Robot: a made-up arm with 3 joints. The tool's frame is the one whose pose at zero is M. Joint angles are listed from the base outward.
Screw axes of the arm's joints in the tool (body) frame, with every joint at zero. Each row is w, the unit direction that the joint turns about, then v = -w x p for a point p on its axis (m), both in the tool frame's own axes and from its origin. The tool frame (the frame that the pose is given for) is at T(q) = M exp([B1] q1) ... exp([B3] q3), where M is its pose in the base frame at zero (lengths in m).
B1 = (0, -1, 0, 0.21, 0, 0.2)
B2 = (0, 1, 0, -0.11, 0, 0.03)
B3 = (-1, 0, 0, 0, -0.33, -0.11)
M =
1 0 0 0.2
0 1 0 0.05
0 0 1 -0.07
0 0 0 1
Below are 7 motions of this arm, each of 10 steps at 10 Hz.
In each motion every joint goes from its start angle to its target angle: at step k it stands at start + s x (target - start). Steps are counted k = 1, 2, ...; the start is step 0. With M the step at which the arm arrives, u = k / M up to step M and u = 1 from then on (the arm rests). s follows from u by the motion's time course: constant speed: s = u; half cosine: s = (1 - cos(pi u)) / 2; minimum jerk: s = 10 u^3 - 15 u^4 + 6 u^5.
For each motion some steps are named. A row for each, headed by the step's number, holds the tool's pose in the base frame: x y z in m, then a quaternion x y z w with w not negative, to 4 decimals.
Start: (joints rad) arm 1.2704 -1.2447 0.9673
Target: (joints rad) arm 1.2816 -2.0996 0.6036
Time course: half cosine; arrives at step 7
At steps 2, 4, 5, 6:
2: 0.2220 -0.2498 0.3810 -0.0998 -0.8766 -0.4228 0.2068
4: 0.2015 -0.2029 0.4250 -0.0177 -0.9303 -0.3635 0.0452
5: 0.1836 -0.1794 0.4403 -0.0126 0.9434 0.3295 0.0361
6: 0.1690 -0.1627 0.4479 -0.0300 0.9475 0.3043 0.0935

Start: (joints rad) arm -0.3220 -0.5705 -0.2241
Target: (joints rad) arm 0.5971 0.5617 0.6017
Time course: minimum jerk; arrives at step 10
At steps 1, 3, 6, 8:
1: 0.1779 0.1185 -0.1097 0.1075 -0.1223 0.0133 0.9866
3: 0.2011 0.0790 -0.1009 0.0444 -0.1066 0.0048 0.9933
6: 0.2327 -0.0662 -0.0164 -0.1687 -0.0508 -0.0087 0.9843
8: 0.2242 -0.1400 0.0536 -0.2733 -0.0230 -0.0065 0.9616

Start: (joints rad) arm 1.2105 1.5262 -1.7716
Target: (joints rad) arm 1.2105 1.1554 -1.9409
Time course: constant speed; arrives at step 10
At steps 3, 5, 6, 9, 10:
3: 0.2283 0.2322 0.7262 0.7861 0.0625 -0.0806 0.6096
5: 0.1993 0.2257 0.7388 0.7988 0.0390 -0.0521 0.5981
6: 0.1842 0.2223 0.7442 0.8047 0.0276 -0.0375 0.5919
9: 0.1368 0.2116 0.7567 0.8203 -0.0052 0.0074 0.5719
10: 0.1204 0.2079 0.7596 0.8248 -0.0156 0.0227 0.5647

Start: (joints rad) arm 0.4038 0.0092 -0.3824
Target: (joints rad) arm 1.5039 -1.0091 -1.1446
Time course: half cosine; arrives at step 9
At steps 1, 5, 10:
1: 0.2415 0.1712 0.0977 0.1960 -0.2226 0.0457 0.9539
5: 0.1251 0.2577 0.2544 0.2753 -0.6684 0.2944 0.6251
10: 0.0314 0.2860 0.1965 0.1674 -0.7995 0.5150 0.2599

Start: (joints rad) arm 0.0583 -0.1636 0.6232
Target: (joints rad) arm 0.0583 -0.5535 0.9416
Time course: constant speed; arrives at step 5
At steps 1, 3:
1: 0.2378 -0.1842 -0.0555 -0.3330 -0.1407 -0.0503 0.9310
3: 0.2466 -0.2245 -0.0373 -0.3857 -0.2075 -0.0895 0.8945

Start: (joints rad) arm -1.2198 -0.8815 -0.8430
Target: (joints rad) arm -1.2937 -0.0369 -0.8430
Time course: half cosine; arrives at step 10
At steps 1, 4, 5, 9, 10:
1: -0.0142 0.2596 -0.0225 0.4025 0.1637 -0.0734 0.8977
4: 0.0054 0.2596 -0.0261 0.3873 0.2938 -0.1317 0.8639
5: 0.0141 0.2596 -0.0305 0.3770 0.3543 -0.1589 0.8409
9: 0.0353 0.2596 -0.0531 0.3337 0.5281 -0.2368 0.7441
10: 0.0360 0.2596 -0.0545 0.3310 0.5364 -0.2405 0.7382

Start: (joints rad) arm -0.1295 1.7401 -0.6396
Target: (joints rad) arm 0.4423 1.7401 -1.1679
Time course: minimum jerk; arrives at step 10
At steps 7, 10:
7: 0.4044 0.2830 0.1832 0.3953 0.5493 -0.3299 0.6581
10: 0.4273 0.2867 0.2287 0.4393 0.5042 -0.3332 0.6647

